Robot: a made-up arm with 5 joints.
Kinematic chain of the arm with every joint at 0, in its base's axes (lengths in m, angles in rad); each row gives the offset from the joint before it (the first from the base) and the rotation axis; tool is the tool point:
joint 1: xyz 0 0 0.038 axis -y
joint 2: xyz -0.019 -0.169 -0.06 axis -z
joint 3: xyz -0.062 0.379 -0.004 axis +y
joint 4: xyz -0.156 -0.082 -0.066 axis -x
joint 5: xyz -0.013 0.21 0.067 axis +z
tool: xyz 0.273 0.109 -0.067
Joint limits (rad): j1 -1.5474..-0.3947 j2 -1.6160..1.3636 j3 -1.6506..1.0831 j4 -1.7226..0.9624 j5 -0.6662..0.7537
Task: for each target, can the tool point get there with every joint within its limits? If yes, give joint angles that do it. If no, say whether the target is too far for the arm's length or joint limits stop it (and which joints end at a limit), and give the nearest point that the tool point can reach.
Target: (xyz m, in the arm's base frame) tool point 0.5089 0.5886 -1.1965
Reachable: no: too far | nearest point 0.2635 0.2290 -0.6013 | short by 0.737 m
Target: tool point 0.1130 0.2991 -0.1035
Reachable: yes | joints -0.9103 0.2709 0.1058 -0.6120 -0.2309
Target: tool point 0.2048 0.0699 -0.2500
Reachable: yes | joints -1.1318 0.8793 -0.1048 -0.9188 -0.3214
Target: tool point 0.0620 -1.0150 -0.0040
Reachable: no: joint limits stop it (at a limit: joint 1, joint 2, joint 4, joint 5) | nearest point -0.0052 -0.6429 0.2607 | short by 0.462 m
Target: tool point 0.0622 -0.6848 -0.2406
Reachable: no: joint limits stop it (at a limit: joint 1, joint 2, joint 3, joint 4) | nearest point 0.1106 -0.3878 -0.2212 | short by 0.302 m
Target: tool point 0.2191 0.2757 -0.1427
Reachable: yes | joints -0.8936 0.5416 -0.2491 -0.5997 -0.1134
